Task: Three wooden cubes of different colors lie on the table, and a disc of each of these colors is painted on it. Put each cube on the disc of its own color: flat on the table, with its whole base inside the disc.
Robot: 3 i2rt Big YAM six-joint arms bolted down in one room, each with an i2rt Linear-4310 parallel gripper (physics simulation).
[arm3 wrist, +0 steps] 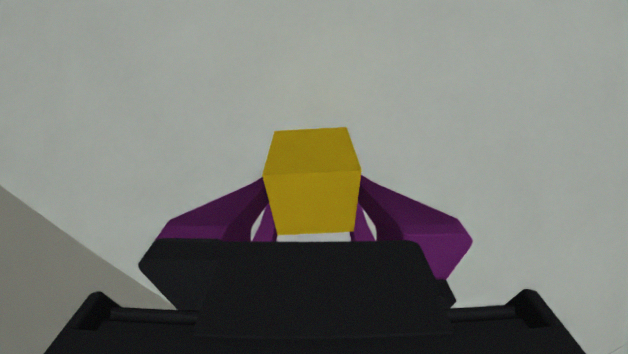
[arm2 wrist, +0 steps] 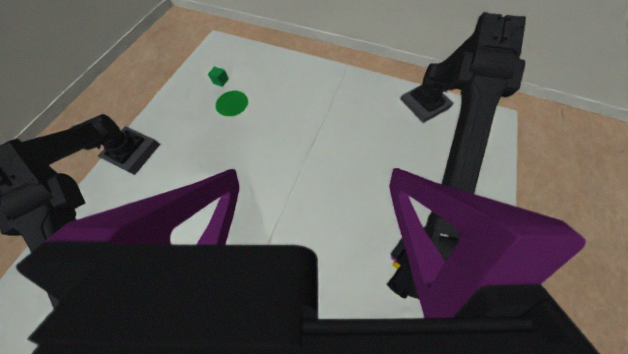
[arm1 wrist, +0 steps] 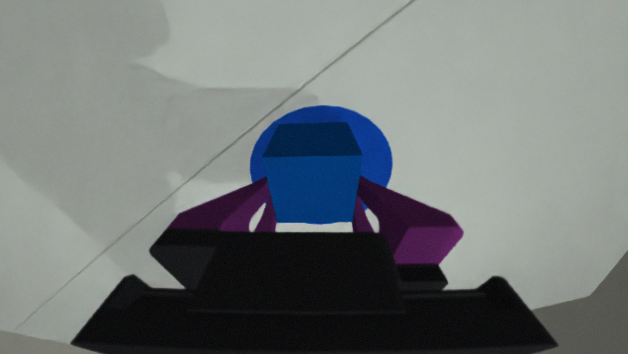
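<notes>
My arm1 gripper [arm1 wrist: 314, 192] is shut on the blue cube [arm1 wrist: 314, 187], in front of the blue disc [arm1 wrist: 376, 150] in the arm1 wrist view; the cube's height over the disc is hard to tell. My arm3 gripper [arm3 wrist: 312, 202] is shut on the yellow cube [arm3 wrist: 311, 202] over the white table. A bit of the yellow cube [arm2 wrist: 396, 265] also shows in the arm2 wrist view. My arm2 gripper [arm2 wrist: 314, 180] is open and empty, high above the table. The green cube [arm2 wrist: 218, 76] lies beside the green disc [arm2 wrist: 232, 103], apart from it. The yellow disc does not show.
In the arm2 wrist view one arm [arm2 wrist: 487, 100] reaches down the right side from its base [arm2 wrist: 425, 111], and another arm [arm2 wrist: 35, 200] stands at the left with its base [arm2 wrist: 142, 155]. A thin line crosses the white table [arm2 wrist: 370, 130]. Shadows lie left of the blue disc.
</notes>
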